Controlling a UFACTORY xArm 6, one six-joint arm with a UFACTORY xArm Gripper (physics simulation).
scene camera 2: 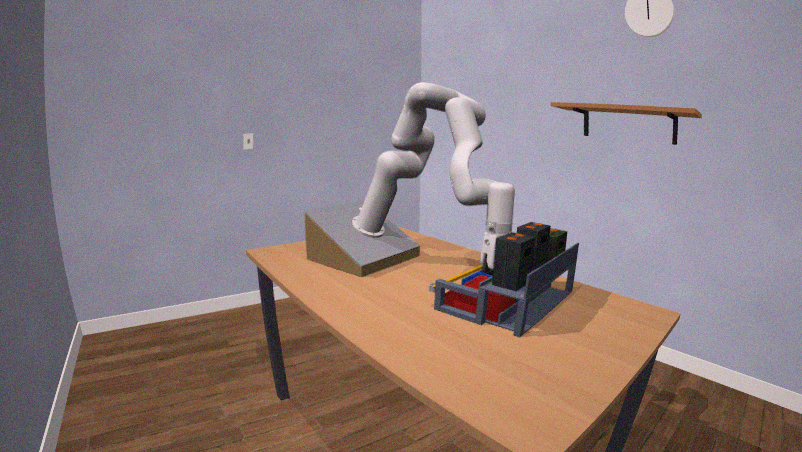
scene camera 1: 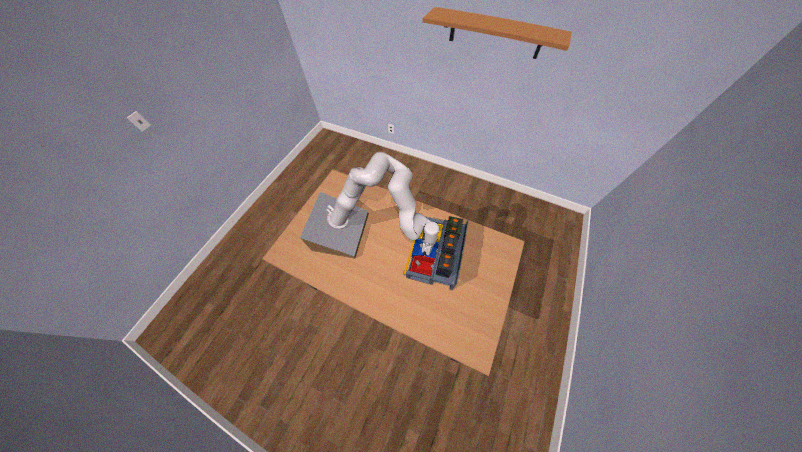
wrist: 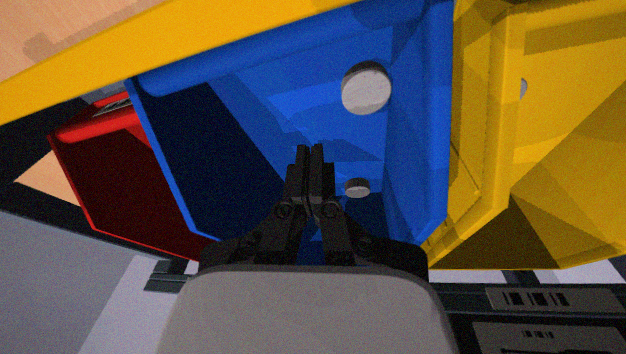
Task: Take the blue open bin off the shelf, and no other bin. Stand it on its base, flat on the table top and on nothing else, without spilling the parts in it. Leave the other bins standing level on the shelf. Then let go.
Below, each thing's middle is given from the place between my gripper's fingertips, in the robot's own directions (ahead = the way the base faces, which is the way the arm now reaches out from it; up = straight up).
Right now the blue open bin (wrist: 224,124) is 2 cm above my hand. Also, from my hand: yellow bar (wrist: 140,43): 9 cm behind, 2 cm to the right, 3 cm above; then red bin (scene camera 2: 497,303): 5 cm ahead, 8 cm to the right, 1 cm above; then yellow bin (wrist: 529,181): 4 cm behind, 12 cm to the left, 1 cm above.
